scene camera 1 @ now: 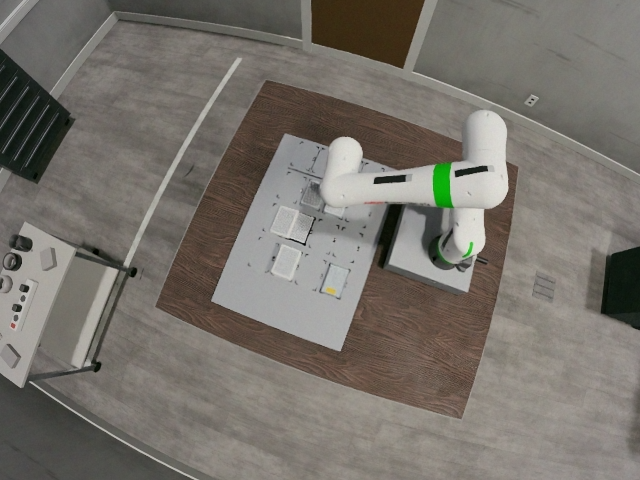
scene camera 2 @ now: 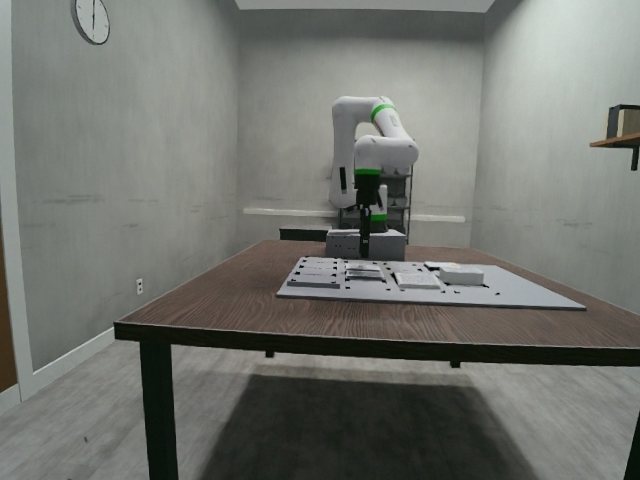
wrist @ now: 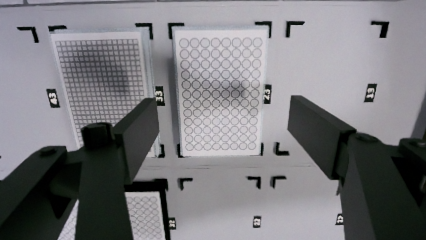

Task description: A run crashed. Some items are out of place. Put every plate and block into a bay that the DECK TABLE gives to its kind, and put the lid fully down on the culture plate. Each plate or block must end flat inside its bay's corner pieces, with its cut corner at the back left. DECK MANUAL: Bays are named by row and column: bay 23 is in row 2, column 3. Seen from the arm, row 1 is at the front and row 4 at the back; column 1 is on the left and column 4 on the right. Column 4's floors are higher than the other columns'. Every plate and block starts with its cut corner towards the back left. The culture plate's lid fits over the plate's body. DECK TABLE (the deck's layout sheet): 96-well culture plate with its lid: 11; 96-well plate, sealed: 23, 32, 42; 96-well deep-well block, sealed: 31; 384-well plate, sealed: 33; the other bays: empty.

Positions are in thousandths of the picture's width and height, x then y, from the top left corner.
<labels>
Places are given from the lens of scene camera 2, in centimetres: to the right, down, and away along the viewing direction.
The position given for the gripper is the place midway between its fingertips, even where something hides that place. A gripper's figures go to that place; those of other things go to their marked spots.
gripper (scene camera 2: 568,532): 16, 6, 127
deep-well block (scene camera 2: 709,574): 44, 12, 111
</labels>
